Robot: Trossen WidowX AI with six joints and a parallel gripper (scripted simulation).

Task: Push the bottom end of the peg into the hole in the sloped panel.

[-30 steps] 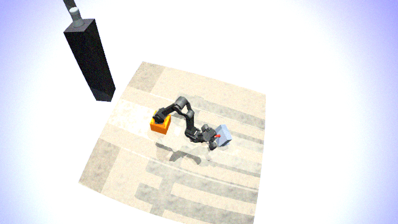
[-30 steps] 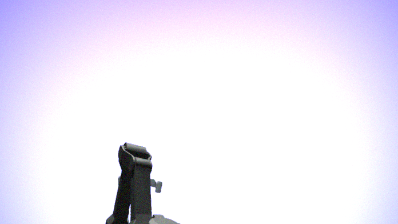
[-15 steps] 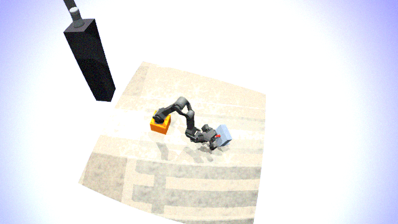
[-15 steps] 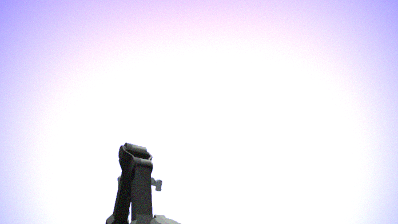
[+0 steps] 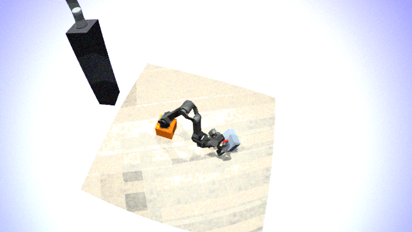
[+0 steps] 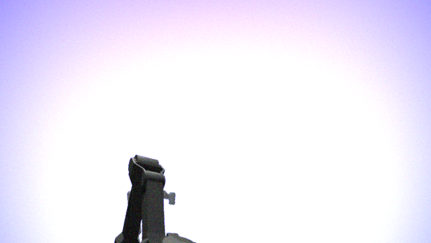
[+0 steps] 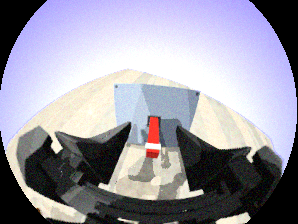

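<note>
The red peg is 20 mm behind my gripper tip and 10 mm to the right of it. Also, from my gripper tip: sloped panel: 40 mm ahead, 20 mm to the left, 20 mm below.
</note>
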